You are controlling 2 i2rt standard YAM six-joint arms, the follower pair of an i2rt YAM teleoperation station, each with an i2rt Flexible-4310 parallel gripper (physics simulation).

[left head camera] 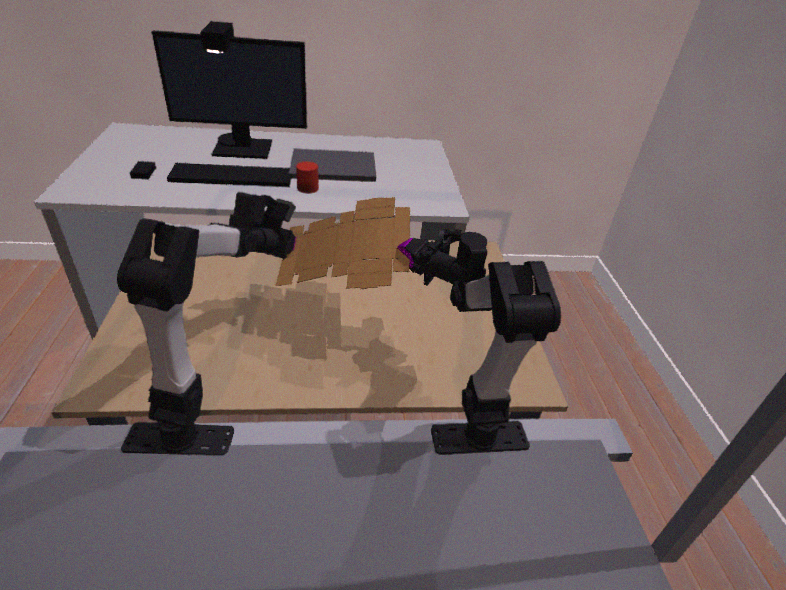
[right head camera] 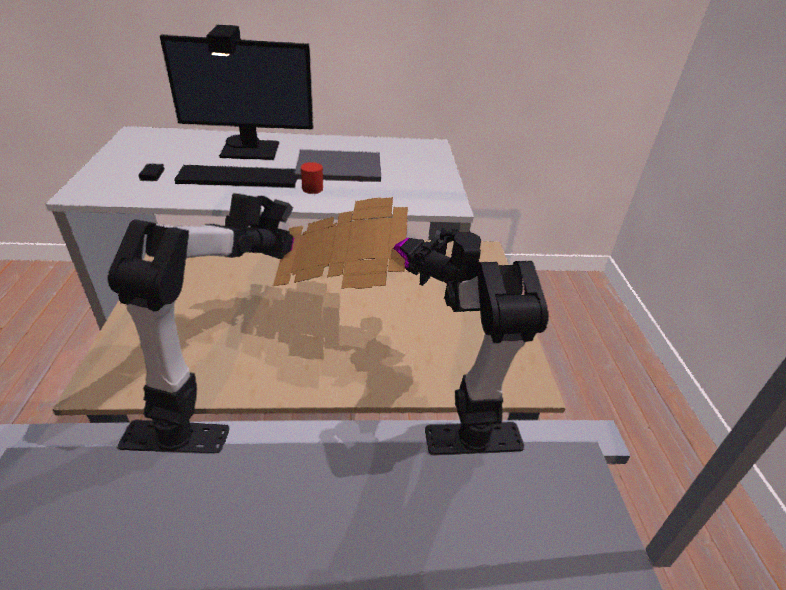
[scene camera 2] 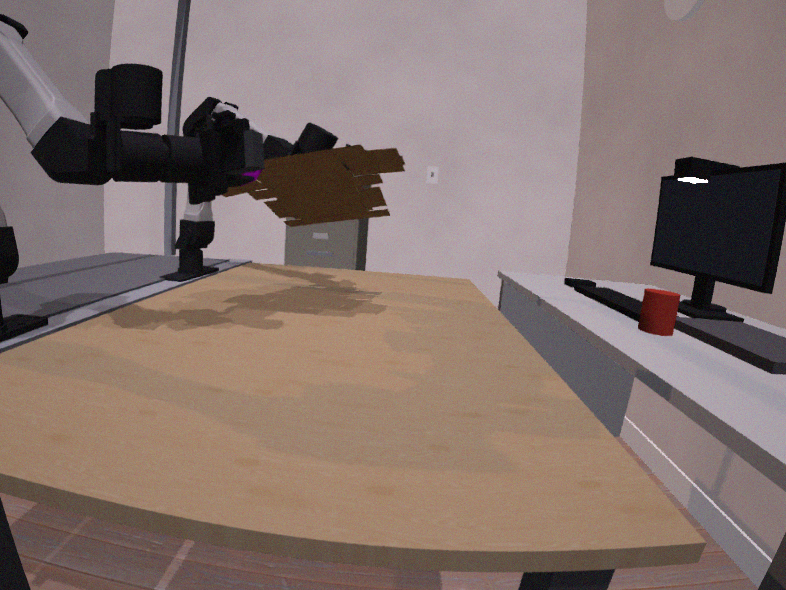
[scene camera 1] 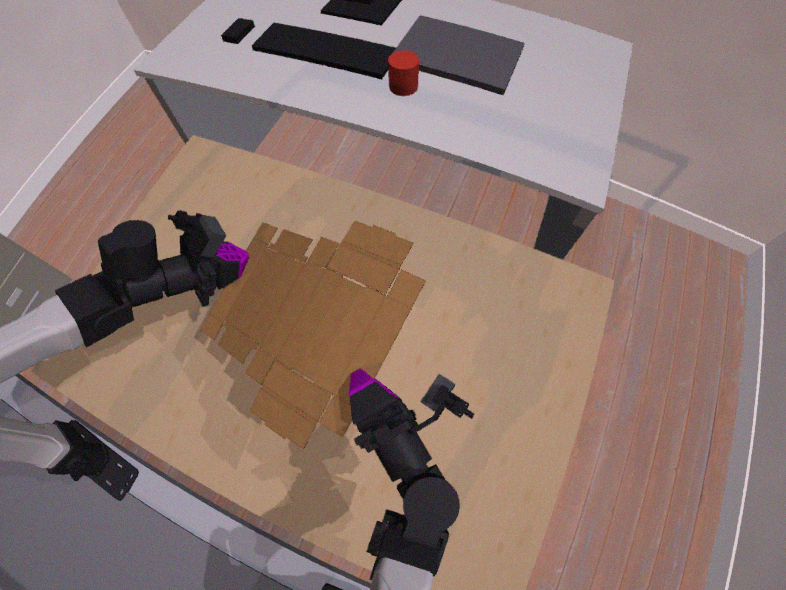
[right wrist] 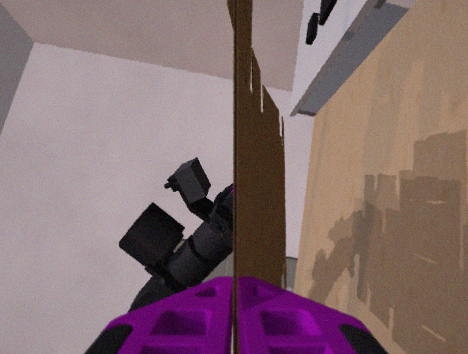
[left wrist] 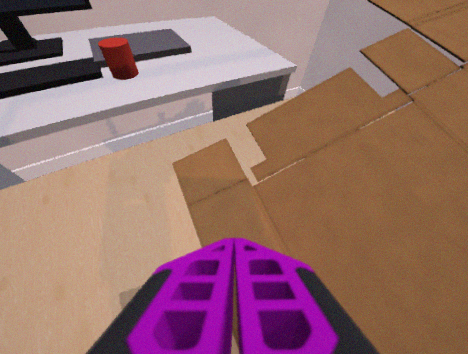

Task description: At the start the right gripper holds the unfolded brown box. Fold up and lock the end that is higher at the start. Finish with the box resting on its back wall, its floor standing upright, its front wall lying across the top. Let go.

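Pixels of known places: left gripper, fingertip midpoint: (left head camera: 291,241) (right head camera: 290,241) (scene camera 2: 357,213) (scene camera 1: 247,255) (right wrist: 279,170) (left wrist: 234,246); right gripper, fingertip midpoint: (left head camera: 398,246) (right head camera: 394,246) (scene camera 1: 356,370) (right wrist: 235,290); left arm's base, link origin: (left head camera: 180,441) (right head camera: 176,439) (scene camera 2: 190,275) (scene camera 1: 97,459); right arm's base, link origin: (left head camera: 479,438) (right head camera: 473,439).
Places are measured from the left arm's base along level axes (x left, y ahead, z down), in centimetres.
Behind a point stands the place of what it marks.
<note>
The brown box (left head camera: 365,244) @[x -34.8, y 39.4, z -24.0 cm] (right head camera: 361,244) @[x -34.7, y 39.5, z -24.0 cm] (scene camera 1: 317,317) @[x -34.1, y 42.1, z -24.3 cm] (scene camera 2: 317,184) @[x -30.6, y 42.8, z -23.2 cm] is an unfolded cardboard sheet held in the air above the wooden table. Its panels at picture left in the left head camera slope down from the rest. My right gripper (left head camera: 399,247) @[x -42.6, y 37.9, z -25.0 cm] (scene camera 1: 359,374) @[x -42.6, y 37.9, z -25.0 cm] (right wrist: 235,290) @[x -42.6, y 37.9, z -25.0 cm] is shut on the edge of the sheet at picture right. My left gripper (left head camera: 293,243) @[x -16.1, y 47.2, z -18.7 cm] (scene camera 1: 244,268) @[x -16.1, y 47.2, z -18.7 cm] (left wrist: 234,246) @[x -16.1, y 47.2, z -18.7 cm] is shut with its fingertips together. It is over the outer panel at the opposite end, at or very near its face. The left wrist view shows flaps along the far side, spread out flat.
The wooden table (left head camera: 438,355) @[x -54.4, y 26.9, z -0.8 cm] (scene camera 2: 380,431) @[x -66.3, y 59.2, z -0.8 cm] lies below the sheet. Behind it stands a white desk (left head camera: 406,190) (scene camera 1: 558,127) with a red cup (left head camera: 307,177) (scene camera 1: 403,73), a keyboard (left head camera: 228,174), a grey pad (left head camera: 346,163) and a monitor (left head camera: 234,82).
</note>
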